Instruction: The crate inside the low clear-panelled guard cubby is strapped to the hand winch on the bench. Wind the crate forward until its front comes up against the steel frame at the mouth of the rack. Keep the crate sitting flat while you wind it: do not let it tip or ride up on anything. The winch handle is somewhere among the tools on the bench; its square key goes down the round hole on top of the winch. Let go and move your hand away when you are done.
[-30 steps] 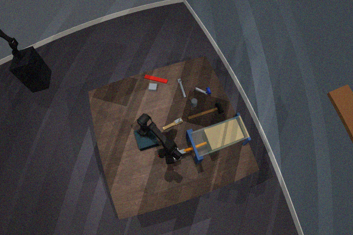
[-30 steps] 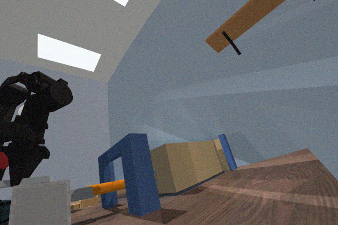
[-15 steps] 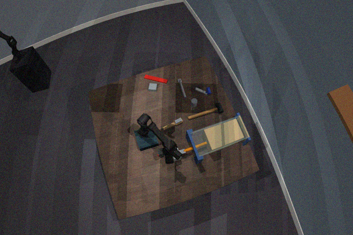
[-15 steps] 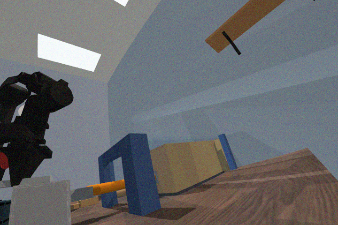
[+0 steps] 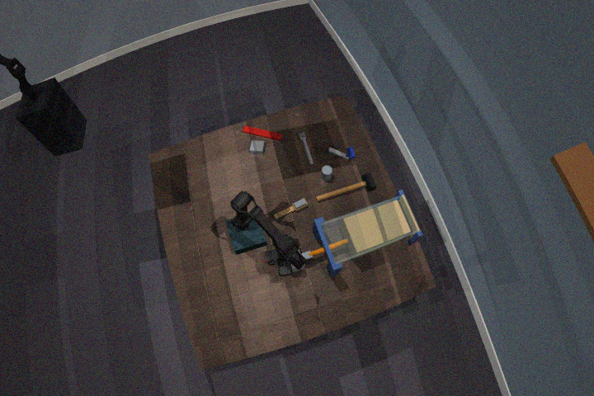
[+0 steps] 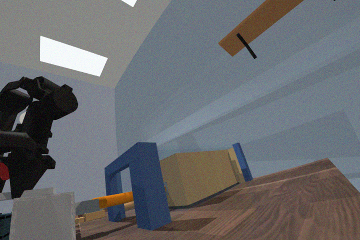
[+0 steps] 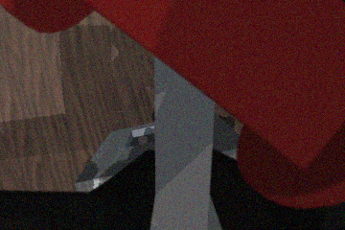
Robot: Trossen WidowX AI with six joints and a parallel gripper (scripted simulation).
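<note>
Now: gripper tip 2 cm below the red-knobbed winch handle and 1 cm past it. The rest, counted from my gripper tip: blue steel frame (21 cm ahead, 2 cm to the left, 2 cm above); red knob (5 cm behind, 5 cm above); grey winch (6 cm below, 3 cm ahead, 1 cm to the right).
</note>
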